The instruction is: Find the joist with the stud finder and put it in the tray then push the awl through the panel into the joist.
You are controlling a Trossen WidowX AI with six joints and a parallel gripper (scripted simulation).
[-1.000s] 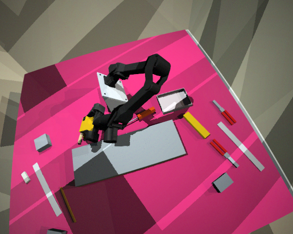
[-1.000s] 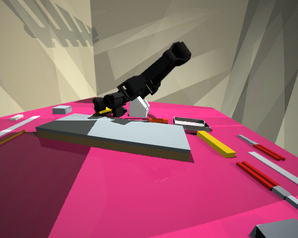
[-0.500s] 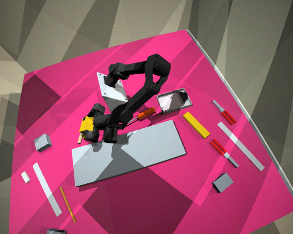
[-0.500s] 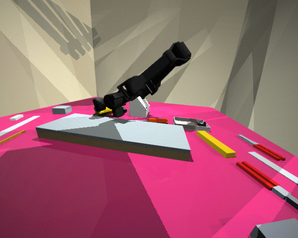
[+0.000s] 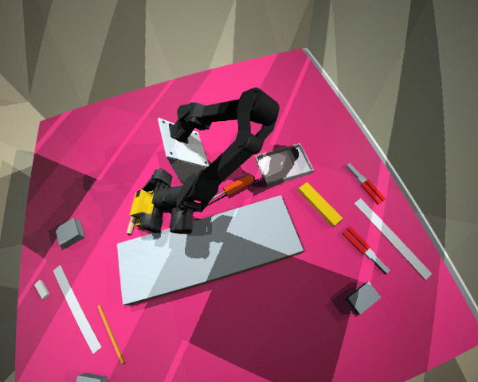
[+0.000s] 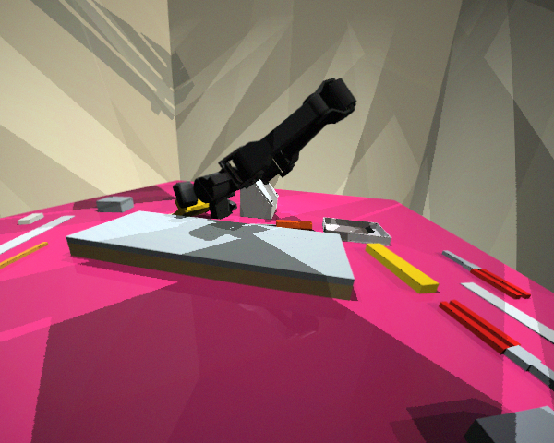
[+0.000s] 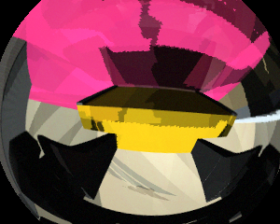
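The yellow stud finder lies 1 cm behind my gripper tip, 1 cm to the left of it and 1 cm below it. From my gripper tip the other things lie so: pencil 35 cm ahead, 15 cm to the right, 6 cm below; then white eraser 17 cm ahead, 38 cm to the right, 6 cm below; then awl 4 cm to the right, 5 cm below.
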